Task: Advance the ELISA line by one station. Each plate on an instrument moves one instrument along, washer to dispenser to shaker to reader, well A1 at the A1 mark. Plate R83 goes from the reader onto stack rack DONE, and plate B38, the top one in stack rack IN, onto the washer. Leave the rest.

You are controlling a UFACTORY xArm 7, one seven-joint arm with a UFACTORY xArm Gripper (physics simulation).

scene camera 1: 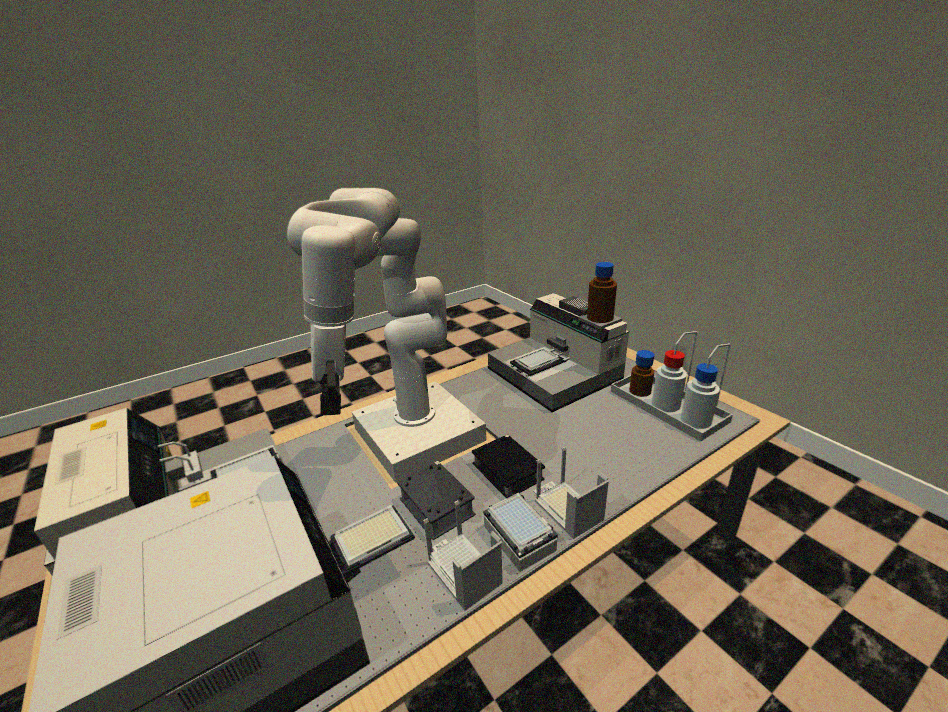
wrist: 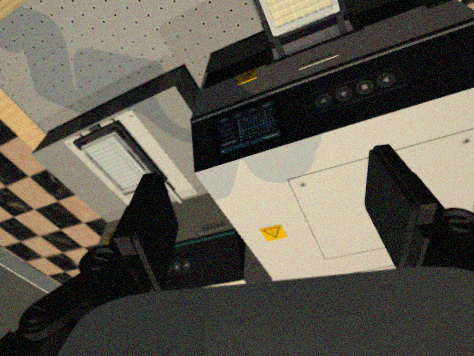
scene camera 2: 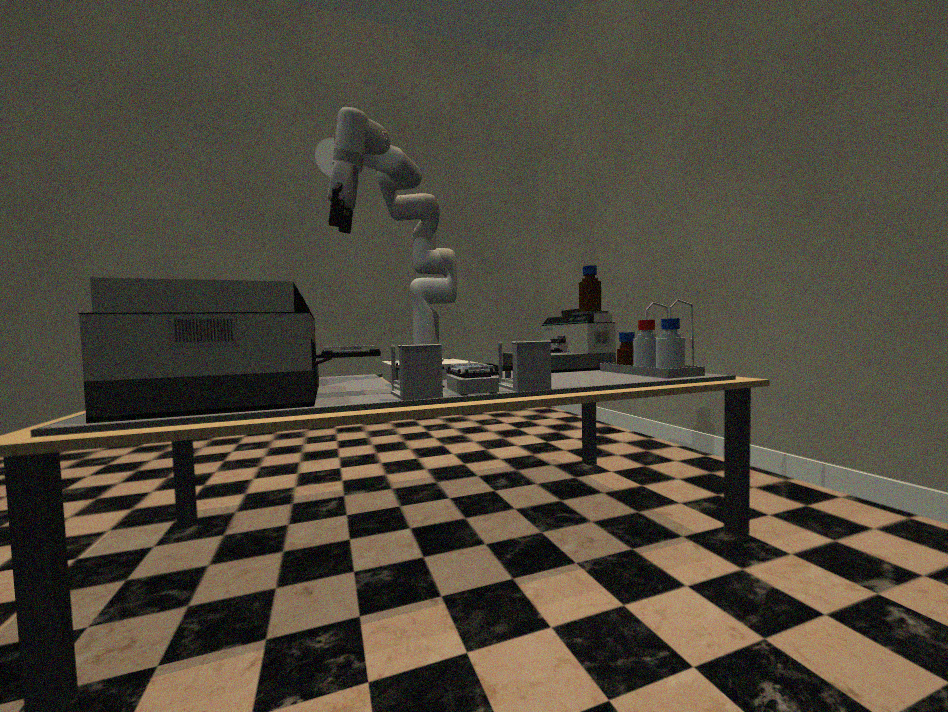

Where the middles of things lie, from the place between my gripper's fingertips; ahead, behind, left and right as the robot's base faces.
Right now the black plate nest (scene camera 1: 348, 569) is 330 mm below my hand, 30 mm ahead of it and 10 mm to the right of it. From my hand the other things lie so: blue-tinted plate (scene camera 1: 521, 523) (370 mm below, 270 mm to the left, 200 mm ahead).
